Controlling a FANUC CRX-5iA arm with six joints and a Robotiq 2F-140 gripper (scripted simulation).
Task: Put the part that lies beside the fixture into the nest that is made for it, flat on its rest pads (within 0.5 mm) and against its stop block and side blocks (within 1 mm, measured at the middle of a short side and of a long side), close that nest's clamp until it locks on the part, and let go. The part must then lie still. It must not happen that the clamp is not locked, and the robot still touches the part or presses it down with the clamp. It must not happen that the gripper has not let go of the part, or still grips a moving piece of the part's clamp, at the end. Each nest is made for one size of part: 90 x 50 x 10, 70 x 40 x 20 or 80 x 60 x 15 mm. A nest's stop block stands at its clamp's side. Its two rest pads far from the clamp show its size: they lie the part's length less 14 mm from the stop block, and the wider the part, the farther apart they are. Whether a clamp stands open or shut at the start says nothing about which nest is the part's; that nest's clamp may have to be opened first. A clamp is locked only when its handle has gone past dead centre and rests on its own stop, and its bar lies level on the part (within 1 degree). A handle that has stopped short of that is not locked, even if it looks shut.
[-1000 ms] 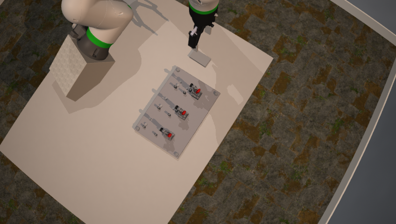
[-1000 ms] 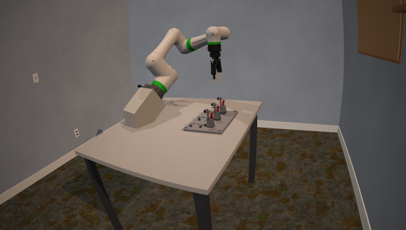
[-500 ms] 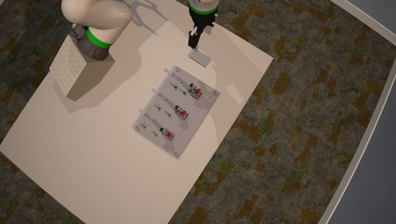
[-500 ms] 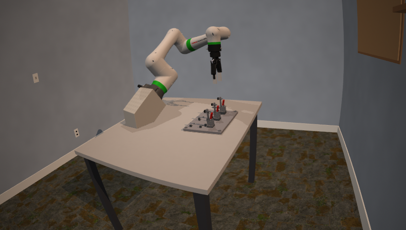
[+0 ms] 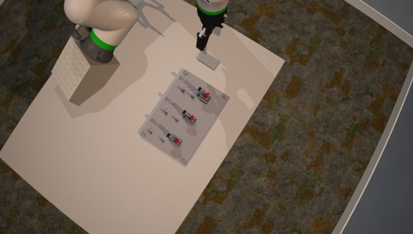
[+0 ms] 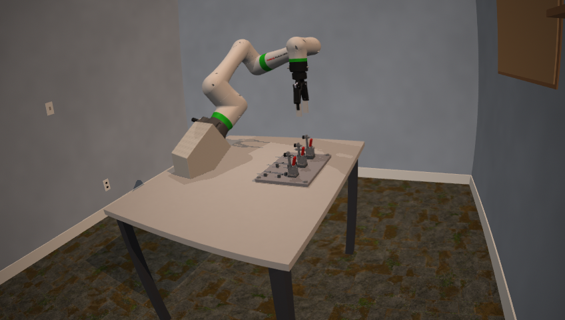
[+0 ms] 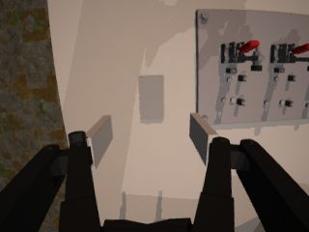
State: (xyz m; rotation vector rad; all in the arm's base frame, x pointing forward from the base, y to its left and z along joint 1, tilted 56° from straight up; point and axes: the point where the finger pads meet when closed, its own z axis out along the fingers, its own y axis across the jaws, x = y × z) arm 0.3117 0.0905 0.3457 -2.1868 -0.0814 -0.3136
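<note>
The part is 21 cm below my hand. From my hand the other things lie so: grey fixture plate (11 cm ahead, 25 cm to the right, 21 cm below).
</note>
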